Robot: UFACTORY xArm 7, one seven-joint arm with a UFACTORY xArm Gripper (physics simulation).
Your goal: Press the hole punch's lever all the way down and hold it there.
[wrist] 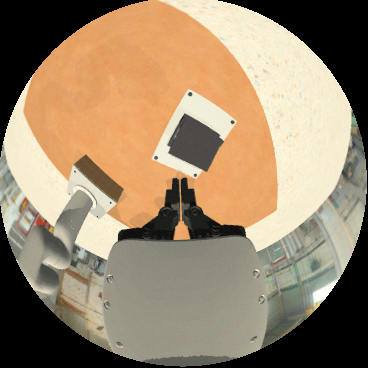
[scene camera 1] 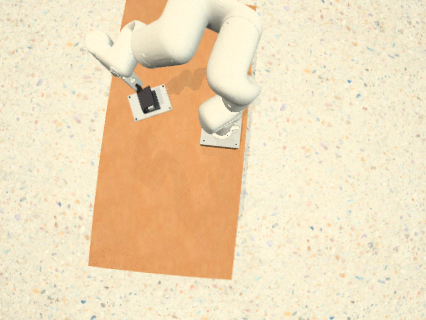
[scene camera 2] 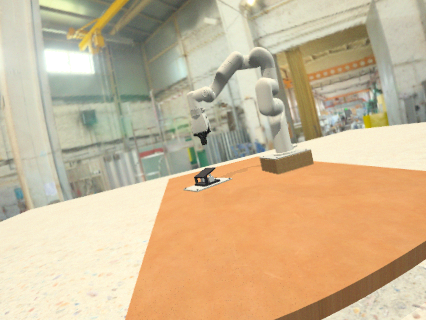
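Pixels of known places: gripper, fingertip midpoint: (wrist: pixel 179 187) (scene camera 1: pixel 139 90) (scene camera 2: pixel 204 144); arm's base at its link origin: (wrist: pixel 84 196) (scene camera 2: pixel 284 153).
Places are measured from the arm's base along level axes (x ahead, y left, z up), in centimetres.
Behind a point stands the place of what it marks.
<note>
The hole punch is a black device on a white plate (scene camera 1: pixel 135 112) @[x 50.6, y -16.2, z -7.6 cm] (scene camera 2: pixel 193 188) @[x 50.7, y -19.2, z -7.5 cm] (wrist: pixel 200 106) @[x 49.7, y -16.6, z -7.5 cm] with dark screws at its corners. Its wide flat black lever (scene camera 1: pixel 146 99) @[x 40.9, y -20.4, z -0.5 cm] (scene camera 2: pixel 205 173) @[x 42.1, y -18.3, z -1.1 cm] (wrist: pixel 195 143) @[x 41.6, y -21.0, z -0.7 cm] is raised and tilted, with a gap under its high side in the second scene view. My gripper (scene camera 1: pixel 138 89) @[x 38.7, y -18.2, z 14.6 cm] (scene camera 2: pixel 204 143) @[x 38.7, y -18.2, z 14.6 cm] (wrist: pixel 179 187) @[x 38.7, y -18.2, z 14.6 cm] is shut and empty, with its fingertips together. It points down and hangs above the hole punch, apart from the lever. In the wrist view the fingertips show just below the plate's near edge. The lever hides most of the punch body in the wrist view.
The hole punch stands on an orange mat (scene camera 1: pixel 165 215) @[x 37.7, y 47.8, z -8.3 cm] (scene camera 2: pixel 260 235) @[x 55.1, y 56.3, z -8.3 cm] (wrist: pixel 115 75) @[x 43.2, y 10.0, z -8.3 cm]. The arm's base block (scene camera 1: pixel 220 142) @[x 1.3, y 8.2, z 0.0 cm] (scene camera 2: pixel 287 162) @[x 6.5, y 9.3, z -3.6 cm] (wrist: pixel 99 177) @[x 10.7, y -3.2, z -4.4 cm] stands to one side of it. The arm's links arch high between the base and the gripper.
</note>
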